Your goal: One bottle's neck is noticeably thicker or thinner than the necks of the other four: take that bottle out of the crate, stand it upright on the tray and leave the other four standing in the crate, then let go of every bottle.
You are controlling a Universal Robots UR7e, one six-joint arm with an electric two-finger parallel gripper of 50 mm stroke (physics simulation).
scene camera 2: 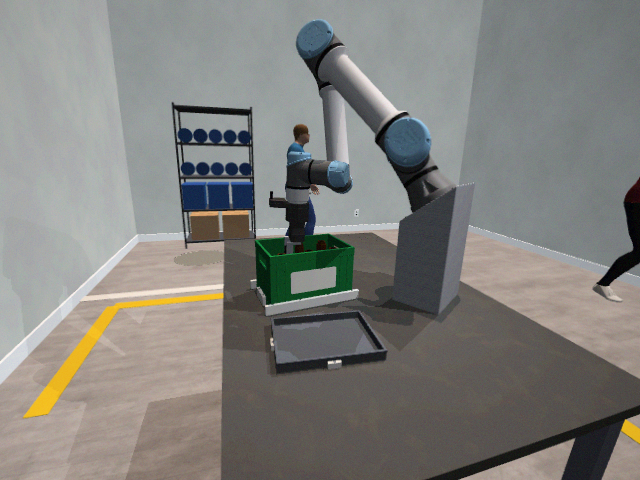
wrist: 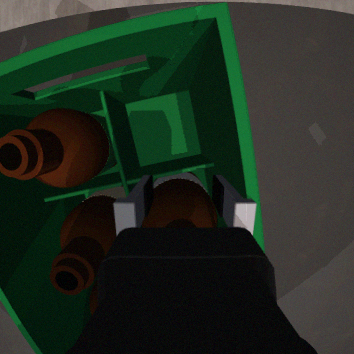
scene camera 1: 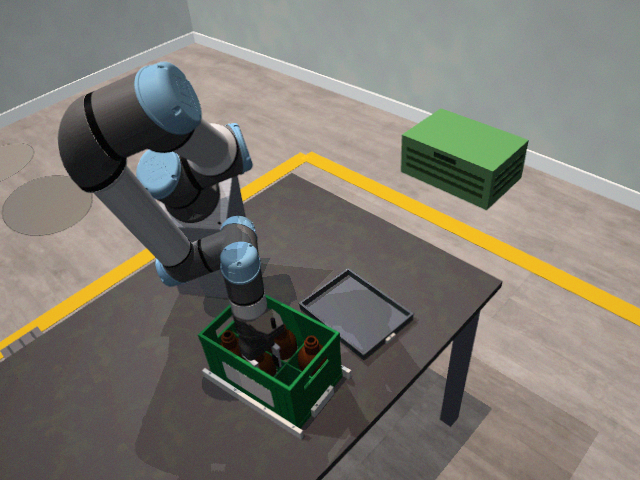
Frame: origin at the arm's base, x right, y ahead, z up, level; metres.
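Seen in the pictures: gripper, fingertip midpoint: (wrist: 182, 187) (scene camera 1: 268, 371); arm's base, link origin: (scene camera 2: 435, 202) (scene camera 1: 192, 195).
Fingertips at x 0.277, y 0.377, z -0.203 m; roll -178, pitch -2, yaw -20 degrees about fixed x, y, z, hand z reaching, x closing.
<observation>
Pixels of each thing's top centre, then the offset from my fingertips to it. "pt": a spot on its surface instead. Level surfaces: height alone.
- green crate, top centre: (wrist: 113, 281) (scene camera 1: 267, 333) (scene camera 2: 303, 243) dy -0.026, dx -0.057, dz +0.061 m
- third bottle, top centre: (scene camera 1: 227, 334) (scene camera 2: 321, 241) dy -0.119, dx -0.022, dz +0.048 m
- grey tray, surface spot: (scene camera 2: 325, 338) (scene camera 1: 352, 313) pt dy +0.058, dx -0.325, dz -0.109 m
- dark table, surface height: dz -0.114 m
The green crate (scene camera 1: 214, 356) (scene camera 2: 273, 273) (wrist: 240, 100) holds brown bottles. One bottle (scene camera 1: 310, 353) stands in the corner cell toward the table edge, and shows at upper left in the wrist view (wrist: 75, 150). Another bottle (scene camera 1: 284, 343) (wrist: 87, 240) stands behind the gripper. A third bottle (scene camera 1: 227, 341) stands at the crate's left. My gripper (scene camera 1: 264, 359) (scene camera 2: 293, 245) (wrist: 182, 187) is open, low in the crate, its fingers on either side of a bottle (wrist: 182, 192) that it does not grip; that neck is mostly hidden. The grey tray (scene camera 1: 356, 315) (scene camera 2: 325, 338) holds no bottle.
White strips (scene camera 1: 253, 403) (scene camera 2: 310, 302) edge the crate's base on the dark table (scene camera 1: 103, 387) (scene camera 2: 465, 382). The tray lies beside the crate, with small white blocks (scene camera 1: 390, 337) (scene camera 2: 334, 364) at its edge. Crate walls and green dividers (wrist: 114, 140) stand close around the fingers.
</observation>
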